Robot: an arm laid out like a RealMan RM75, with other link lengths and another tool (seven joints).
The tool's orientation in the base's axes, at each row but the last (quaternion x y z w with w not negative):
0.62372 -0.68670 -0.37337 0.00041
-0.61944 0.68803 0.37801 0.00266
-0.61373 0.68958 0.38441 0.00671
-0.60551 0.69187 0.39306 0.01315
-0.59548 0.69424 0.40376 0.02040
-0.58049 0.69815 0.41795 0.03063
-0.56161 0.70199 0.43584 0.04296
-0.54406 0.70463 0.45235 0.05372
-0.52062 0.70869 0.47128 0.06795
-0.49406 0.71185 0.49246 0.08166
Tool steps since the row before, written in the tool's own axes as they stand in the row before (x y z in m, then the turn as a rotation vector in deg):
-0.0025 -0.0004 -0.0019 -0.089 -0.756 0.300
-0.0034 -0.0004 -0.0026 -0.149 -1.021 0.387
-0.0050 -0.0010 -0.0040 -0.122 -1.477 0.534
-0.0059 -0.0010 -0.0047 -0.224 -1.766 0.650
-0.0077 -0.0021 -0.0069 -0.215 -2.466 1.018
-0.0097 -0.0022 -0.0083 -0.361 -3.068 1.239
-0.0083 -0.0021 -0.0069 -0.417 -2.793 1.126
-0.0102 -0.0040 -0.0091 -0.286 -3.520 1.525
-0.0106 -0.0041 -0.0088 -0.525 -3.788 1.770
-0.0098 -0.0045 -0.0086 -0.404 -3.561 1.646
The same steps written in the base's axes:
0.0018 0.0012 0.0023 0.527 0.273 -0.563
0.0023 0.0016 0.0033 0.727 0.384 -0.734
0.0039 0.0021 0.0047 1.041 0.462 -1.088
0.0046 0.0023 0.0056 1.260 0.624 -1.271
0.0071 0.0023 0.0074 1.681 0.857 -1.898
0.0087 0.0025 0.0093 2.134 1.122 -2.295
0.0077 0.0017 0.0076 1.976 1.086 -2.039
0.0112 0.0010 0.0088 2.350 1.271 -2.768
0.0115 0.0006 0.0086 2.575 1.609 -2.922
0.0116 -0.0007 0.0074 2.383 1.443 -2.791

